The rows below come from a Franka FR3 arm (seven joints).
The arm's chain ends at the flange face. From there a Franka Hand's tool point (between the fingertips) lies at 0.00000 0.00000 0.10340 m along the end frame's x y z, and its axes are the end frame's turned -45 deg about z.
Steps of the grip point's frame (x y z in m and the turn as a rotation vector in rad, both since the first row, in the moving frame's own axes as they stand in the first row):
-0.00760 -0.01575 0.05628 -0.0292 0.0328 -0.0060
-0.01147 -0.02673 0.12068 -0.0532 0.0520 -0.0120
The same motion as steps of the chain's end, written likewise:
-0.02104 -0.00549 0.05638 0.0025 0.0438 -0.0060
-0.03470 -0.01083 0.12097 -0.0008 0.0744 -0.0120

